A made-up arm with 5 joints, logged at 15 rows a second.
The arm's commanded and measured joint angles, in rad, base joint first. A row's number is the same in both.
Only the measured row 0 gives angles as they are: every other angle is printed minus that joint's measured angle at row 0.
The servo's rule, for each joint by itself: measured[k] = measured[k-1] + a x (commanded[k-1-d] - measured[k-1]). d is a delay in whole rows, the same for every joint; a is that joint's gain. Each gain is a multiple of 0.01, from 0.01 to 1. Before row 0 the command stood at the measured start. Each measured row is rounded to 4 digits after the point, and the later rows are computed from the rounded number. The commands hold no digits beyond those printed.
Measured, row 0:
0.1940 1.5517 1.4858 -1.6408 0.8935
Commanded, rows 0 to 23:
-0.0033 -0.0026 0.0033 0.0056 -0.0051
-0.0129 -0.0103 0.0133 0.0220 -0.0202
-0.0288 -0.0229 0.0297 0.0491 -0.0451
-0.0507 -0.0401 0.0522 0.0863 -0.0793
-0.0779 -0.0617 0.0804 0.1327 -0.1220
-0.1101 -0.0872 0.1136 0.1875 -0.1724
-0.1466 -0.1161 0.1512 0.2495 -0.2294
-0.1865 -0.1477 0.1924 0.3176 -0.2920
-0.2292 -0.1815 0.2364 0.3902 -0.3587
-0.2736 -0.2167 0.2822 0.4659 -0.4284
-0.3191 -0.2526 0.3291 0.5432 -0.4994
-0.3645 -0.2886 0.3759 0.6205 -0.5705
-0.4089 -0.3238 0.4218 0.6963 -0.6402
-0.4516 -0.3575 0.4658 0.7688 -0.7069
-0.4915 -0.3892 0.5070 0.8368 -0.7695
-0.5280 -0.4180 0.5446 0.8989 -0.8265
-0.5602 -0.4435 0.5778 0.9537 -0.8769
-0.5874 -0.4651 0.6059 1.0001 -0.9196
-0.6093 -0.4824 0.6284 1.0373 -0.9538
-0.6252 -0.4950 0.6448 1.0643 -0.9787
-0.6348 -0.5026 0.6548 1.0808 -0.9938
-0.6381 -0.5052 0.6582 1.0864 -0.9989
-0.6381 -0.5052 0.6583 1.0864 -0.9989
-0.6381 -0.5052 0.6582 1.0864 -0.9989
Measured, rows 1 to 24:
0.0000 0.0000 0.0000 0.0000 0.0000
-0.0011 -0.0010 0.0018 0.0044 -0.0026
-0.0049 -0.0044 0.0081 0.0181 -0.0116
-0.0125 -0.0112 0.0200 0.0423 -0.0287
-0.0247 -0.0219 0.0377 0.0766 -0.0545
-0.0417 -0.0366 0.0612 0.1204 -0.0889
-0.0636 -0.0553 0.0900 0.1727 -0.1315
-0.0902 -0.0778 0.1237 0.2326 -0.1814
-0.1210 -0.1037 0.1615 0.2989 -0.2378
-0.1556 -0.1325 0.2027 0.3701 -0.2995
-0.1934 -0.1637 0.2464 0.4448 -0.3652
-0.2336 -0.1966 0.2919 0.5216 -0.4336
-0.2755 -0.2306 0.3381 0.5987 -0.5034
-0.3182 -0.2651 0.3841 0.6748 -0.5732
-0.3609 -0.2993 0.4290 0.7481 -0.6414
-0.4027 -0.3326 0.4719 0.8173 -0.7067
-0.4428 -0.3642 0.5119 0.8809 -0.7678
-0.4804 -0.3935 0.5481 0.9377 -0.8234
-0.5146 -0.4200 0.5799 0.9864 -0.8725
-0.5449 -0.4431 0.6066 1.0261 -0.9140
-0.5706 -0.4623 0.6276 1.0559 -0.9470
-0.5911 -0.4772 0.6426 1.0753 -0.9709
-0.6061 -0.4876 0.6512 1.0840 -0.9852
-0.6163 -0.4941 0.6551 1.0859 -0.9922
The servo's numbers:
d 1
a 0.32 0.37 0.55 0.78 0.51

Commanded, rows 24 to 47:
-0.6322 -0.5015 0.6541 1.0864 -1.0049
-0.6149 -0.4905 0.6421 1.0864 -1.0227
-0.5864 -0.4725 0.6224 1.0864 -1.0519
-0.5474 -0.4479 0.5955 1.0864 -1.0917
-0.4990 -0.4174 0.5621 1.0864 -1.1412
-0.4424 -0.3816 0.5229 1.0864 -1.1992
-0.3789 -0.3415 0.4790 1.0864 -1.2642
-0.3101 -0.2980 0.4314 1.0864 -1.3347
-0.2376 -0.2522 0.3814 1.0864 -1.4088
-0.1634 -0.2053 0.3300 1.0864 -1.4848
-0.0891 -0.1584 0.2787 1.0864 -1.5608
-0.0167 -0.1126 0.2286 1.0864 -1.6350
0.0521 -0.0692 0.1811 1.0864 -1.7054
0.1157 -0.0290 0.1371 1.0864 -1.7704
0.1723 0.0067 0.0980 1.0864 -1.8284
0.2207 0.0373 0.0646 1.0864 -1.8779
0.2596 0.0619 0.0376 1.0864 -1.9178
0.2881 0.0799 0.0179 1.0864 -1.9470
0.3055 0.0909 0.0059 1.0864 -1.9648
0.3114 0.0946 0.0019 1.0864 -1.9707
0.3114 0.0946 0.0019 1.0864 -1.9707
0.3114 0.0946 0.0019 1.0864 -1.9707
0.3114 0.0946 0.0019 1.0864 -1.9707
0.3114 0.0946 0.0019 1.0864 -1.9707
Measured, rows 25 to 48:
-0.6233 -0.4982 0.6568 1.0863 -0.9956
-0.6261 -0.4994 0.6553 1.0864 -1.0003
-0.6225 -0.4961 0.6480 1.0864 -1.0117
-0.6109 -0.4874 0.6339 1.0864 -1.0322
-0.5906 -0.4728 0.6128 1.0864 -1.0625
-0.5613 -0.4523 0.5849 1.0864 -1.1026
-0.5233 -0.4261 0.5508 1.0864 -1.1519
-0.4771 -0.3948 0.5113 1.0864 -1.2092
-0.4237 -0.3590 0.4674 1.0864 -1.2732
-0.3641 -0.3195 0.4201 1.0864 -1.3424
-0.2999 -0.2772 0.3705 1.0864 -1.4150
-0.2324 -0.2332 0.3200 1.0864 -1.4894
-0.1634 -0.1886 0.2697 1.0864 -1.5637
-0.0944 -0.1444 0.2210 1.0864 -1.6360
-0.0272 -0.1017 0.1749 1.0864 -1.7045
0.0366 -0.0616 0.1326 1.0864 -1.7677
0.0955 -0.0250 0.0952 1.0864 -1.8239
0.1480 0.0072 0.0635 1.0864 -1.8718
0.1928 0.0341 0.0384 1.0864 -1.9102
0.2289 0.0551 0.0205 1.0864 -1.9380
0.2553 0.0697 0.0103 1.0864 -1.9547
0.2733 0.0789 0.0057 1.0864 -1.9629
0.2855 0.0847 0.0036 1.0864 -1.9669
0.2938 0.0884 0.0027 1.0864 -1.9688

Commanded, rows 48 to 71:
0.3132 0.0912 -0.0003 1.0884 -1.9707
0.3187 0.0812 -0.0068 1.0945 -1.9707
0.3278 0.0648 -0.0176 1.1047 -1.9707
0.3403 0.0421 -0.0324 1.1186 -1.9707
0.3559 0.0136 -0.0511 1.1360 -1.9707
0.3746 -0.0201 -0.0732 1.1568 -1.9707
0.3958 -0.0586 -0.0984 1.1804 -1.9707
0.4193 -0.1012 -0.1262 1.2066 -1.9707
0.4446 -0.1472 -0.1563 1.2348 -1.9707
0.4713 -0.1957 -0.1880 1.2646 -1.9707
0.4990 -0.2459 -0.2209 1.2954 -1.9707
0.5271 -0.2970 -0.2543 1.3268 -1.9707
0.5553 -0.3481 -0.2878 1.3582 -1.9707
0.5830 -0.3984 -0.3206 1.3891 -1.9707
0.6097 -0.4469 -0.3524 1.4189 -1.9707
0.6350 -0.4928 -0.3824 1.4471 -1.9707
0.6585 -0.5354 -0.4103 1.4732 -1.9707
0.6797 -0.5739 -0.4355 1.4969 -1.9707
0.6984 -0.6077 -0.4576 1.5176 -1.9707
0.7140 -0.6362 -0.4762 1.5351 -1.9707
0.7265 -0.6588 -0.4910 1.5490 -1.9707
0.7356 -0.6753 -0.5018 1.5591 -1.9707
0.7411 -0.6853 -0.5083 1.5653 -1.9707
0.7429 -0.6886 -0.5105 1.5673 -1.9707
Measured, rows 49 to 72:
0.2994 0.0907 0.0023 1.0864 -1.9698
0.3038 0.0909 0.0009 1.0880 -1.9703
0.3086 0.0873 -0.0033 1.0931 -1.9705
0.3147 0.0790 -0.0112 1.1021 -1.9706
0.3229 0.0653 -0.0229 1.1150 -1.9707
0.3335 0.0462 -0.0384 1.1314 -1.9707
0.3467 0.0217 -0.0575 1.1512 -1.9707
0.3624 -0.0080 -0.0800 1.1740 -1.9707
0.3806 -0.0425 -0.1054 1.1994 -1.9707
0.4011 -0.0812 -0.1334 1.2270 -1.9707
0.4236 -0.1236 -0.1634 1.2563 -1.9707
0.4477 -0.1689 -0.1950 1.2868 -1.9707
0.4731 -0.2163 -0.2276 1.3180 -1.9707
0.4994 -0.2651 -0.2607 1.3494 -1.9707
0.5262 -0.3144 -0.2936 1.3804 -1.9707
0.5529 -0.3634 -0.3259 1.4104 -1.9707
0.5792 -0.4113 -0.3570 1.4390 -1.9707
0.6046 -0.4572 -0.3863 1.4657 -1.9707
0.6286 -0.5004 -0.4134 1.4900 -1.9707
0.6509 -0.5401 -0.4377 1.5115 -1.9707
0.6711 -0.5757 -0.4589 1.5299 -1.9707
0.6888 -0.6064 -0.4766 1.5448 -1.9707
0.7038 -0.6319 -0.4905 1.5560 -1.9707
0.7157 -0.6517 -0.5003 1.5633 -1.9707

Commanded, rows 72 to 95:
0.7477 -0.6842 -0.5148 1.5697 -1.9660
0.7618 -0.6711 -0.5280 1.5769 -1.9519
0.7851 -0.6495 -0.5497 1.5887 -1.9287
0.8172 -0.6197 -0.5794 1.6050 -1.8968
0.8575 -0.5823 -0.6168 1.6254 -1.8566
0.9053 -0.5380 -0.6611 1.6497 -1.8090
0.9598 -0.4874 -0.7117 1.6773 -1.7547
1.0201 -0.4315 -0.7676 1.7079 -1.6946
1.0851 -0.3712 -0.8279 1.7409 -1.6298
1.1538 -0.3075 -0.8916 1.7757 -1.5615
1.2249 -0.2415 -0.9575 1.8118 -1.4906
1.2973 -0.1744 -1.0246 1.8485 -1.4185
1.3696 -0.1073 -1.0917 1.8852 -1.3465
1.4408 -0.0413 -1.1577 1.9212 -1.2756
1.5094 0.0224 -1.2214 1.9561 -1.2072
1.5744 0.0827 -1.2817 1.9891 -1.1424
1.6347 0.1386 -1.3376 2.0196 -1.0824
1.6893 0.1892 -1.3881 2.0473 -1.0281
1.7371 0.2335 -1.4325 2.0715 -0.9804
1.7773 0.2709 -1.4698 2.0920 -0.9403
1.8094 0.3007 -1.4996 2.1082 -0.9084
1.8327 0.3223 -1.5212 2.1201 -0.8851
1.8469 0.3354 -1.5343 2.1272 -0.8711
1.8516 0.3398 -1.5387 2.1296 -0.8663
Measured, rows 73 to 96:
0.7244 -0.6654 -0.5059 1.5664 -1.9707
0.7319 -0.6724 -0.5108 1.5690 -1.9683
0.7415 -0.6719 -0.5203 1.5752 -1.9599
0.7555 -0.6636 -0.5365 1.5857 -1.9440
0.7752 -0.6474 -0.5601 1.6008 -1.9199
0.8015 -0.6233 -0.5913 1.6200 -1.8876
0.8347 -0.5917 -0.6297 1.6432 -1.8475
0.8747 -0.5531 -0.6748 1.6698 -1.8002
0.9212 -0.5081 -0.7258 1.6995 -1.7463
0.9736 -0.4574 -0.7820 1.7318 -1.6869
1.0313 -0.4019 -0.8423 1.7660 -1.6229
1.0933 -0.3426 -0.9057 1.8017 -1.5554
1.1586 -0.2804 -0.9711 1.8382 -1.4856
1.2261 -0.2164 -1.0374 1.8749 -1.4147
1.2948 -0.1516 -1.1036 1.9110 -1.3438
1.3635 -0.0872 -1.1684 1.9462 -1.2741
1.4310 -0.0243 -1.2307 1.9797 -1.2069
1.4962 0.0360 -1.2895 2.0108 -1.1434
1.5580 0.0927 -1.3437 2.0393 -1.0846
1.6153 0.1448 -1.3925 2.0644 -1.0315
1.6671 0.1915 -1.4350 2.0859 -0.9850
1.7126 0.2319 -1.4705 2.1033 -0.9459
1.7510 0.2653 -1.4984 2.1164 -0.9149
1.7817 0.2912 -1.5181 2.1248 -0.8926

